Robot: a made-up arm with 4 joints.
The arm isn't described. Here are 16 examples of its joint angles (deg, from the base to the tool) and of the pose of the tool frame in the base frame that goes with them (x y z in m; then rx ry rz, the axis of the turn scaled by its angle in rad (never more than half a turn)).
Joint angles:
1: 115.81 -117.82 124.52 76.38
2: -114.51 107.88 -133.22 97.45
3: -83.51 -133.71 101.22 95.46
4: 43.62 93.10 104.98 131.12
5: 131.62 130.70 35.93 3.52
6: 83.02 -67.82 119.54 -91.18
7: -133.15 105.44 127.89 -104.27
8: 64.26 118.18 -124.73 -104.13
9: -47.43 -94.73 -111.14 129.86
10: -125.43 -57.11 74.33 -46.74
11: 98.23 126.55 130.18 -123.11
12: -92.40 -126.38 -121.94 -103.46
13: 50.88 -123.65 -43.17 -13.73
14: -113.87 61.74 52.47 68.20
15: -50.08 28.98 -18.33 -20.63
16: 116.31 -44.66 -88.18 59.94
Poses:
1: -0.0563 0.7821 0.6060 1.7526 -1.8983 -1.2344
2: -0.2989 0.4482 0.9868 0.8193 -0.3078 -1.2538
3: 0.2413 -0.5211 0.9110 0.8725 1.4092 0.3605
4: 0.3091 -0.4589 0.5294 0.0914 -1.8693 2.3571
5: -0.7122 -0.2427 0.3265 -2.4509 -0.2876 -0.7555
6: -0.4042 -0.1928 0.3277 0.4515 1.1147 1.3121
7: 0.3186 0.1534 0.6708 -0.8686 -2.0335 0.7931
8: 0.0748 0.2638 0.7565 1.5781 -1.1490 0.0611
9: -0.3708 -0.3950 0.3447 -1.6184 -1.1896 1.2927
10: 0.5962 0.2354 0.5980 1.4069 -0.8880 -1.8827
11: -0.2264 0.1363 0.5841 1.4552 -1.6242 1.9252
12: -0.1921 -0.1412 0.1879 -1.0697 0.4378 -1.8095
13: 0.4022 0.3361 0.9568 0.2778 2.5289 -0.9318
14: 0.0979 0.5561 -0.0429 -1.9817 1.2054 -1.5941
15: -0.4521 -0.1069 0.0162 0.1848 -0.0748 0.5806
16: 0.5510 0.0967 -0.0752 -1.1570 1.2992 -2.5819
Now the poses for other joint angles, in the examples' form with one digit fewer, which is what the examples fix.
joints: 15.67 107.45 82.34 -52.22
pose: -0.086 -0.631 0.418 -1.550 -0.578 0.054
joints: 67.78 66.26 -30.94 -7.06
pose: 0.423 0.062 -0.082 -0.312 -1.133 -1.510
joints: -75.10 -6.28 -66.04 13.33
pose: -0.652 0.014 0.064 -0.085 -0.195 0.169
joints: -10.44 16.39 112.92 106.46
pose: 0.295 -0.190 -0.093 1.756 -1.195 1.698
